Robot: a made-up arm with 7 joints.
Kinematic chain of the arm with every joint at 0, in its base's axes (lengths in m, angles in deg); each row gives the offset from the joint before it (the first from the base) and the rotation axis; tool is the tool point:
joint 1: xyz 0 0 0 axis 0 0.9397 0.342
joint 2: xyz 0 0 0 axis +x
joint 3: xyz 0 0 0 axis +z
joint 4: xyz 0.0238 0 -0.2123 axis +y
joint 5: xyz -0.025 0 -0.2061 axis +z
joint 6: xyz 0 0 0 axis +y
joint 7: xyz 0 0 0 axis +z
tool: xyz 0 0 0
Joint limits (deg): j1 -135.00..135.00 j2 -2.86..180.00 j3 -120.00..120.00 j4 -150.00..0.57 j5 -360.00..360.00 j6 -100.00..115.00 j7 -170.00..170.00
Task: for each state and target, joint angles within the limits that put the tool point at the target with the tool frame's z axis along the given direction. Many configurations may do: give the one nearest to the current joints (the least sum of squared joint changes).
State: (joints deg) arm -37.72 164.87 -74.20 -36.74 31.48 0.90 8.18
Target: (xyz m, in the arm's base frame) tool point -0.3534 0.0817 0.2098 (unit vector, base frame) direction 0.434 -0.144 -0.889
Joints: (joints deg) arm -64.73 179.76 -60.23 -1.56 44.95 -32.24 8.18
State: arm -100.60 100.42 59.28 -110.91 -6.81 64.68 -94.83
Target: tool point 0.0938 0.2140 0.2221 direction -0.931 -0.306 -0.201
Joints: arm -87.85 52.87 53.03 -93.46 12.72 98.61 -94.83
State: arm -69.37 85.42 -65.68 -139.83 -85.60 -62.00 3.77
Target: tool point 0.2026 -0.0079 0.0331 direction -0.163 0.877 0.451
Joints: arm -61.01 79.76 -47.00 -134.95 -67.76 -31.03 3.77
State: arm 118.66 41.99 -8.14 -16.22 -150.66 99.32 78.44
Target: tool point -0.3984 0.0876 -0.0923 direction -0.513 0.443 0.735
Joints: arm 84.36 34.91 -36.00 -27.02 -184.77 100.97 78.44
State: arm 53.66 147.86 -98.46 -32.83 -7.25 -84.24 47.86
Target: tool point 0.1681 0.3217 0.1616 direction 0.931 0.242 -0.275
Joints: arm 83.36 160.99 -97.42 -52.12 -22.65 -94.20 47.86
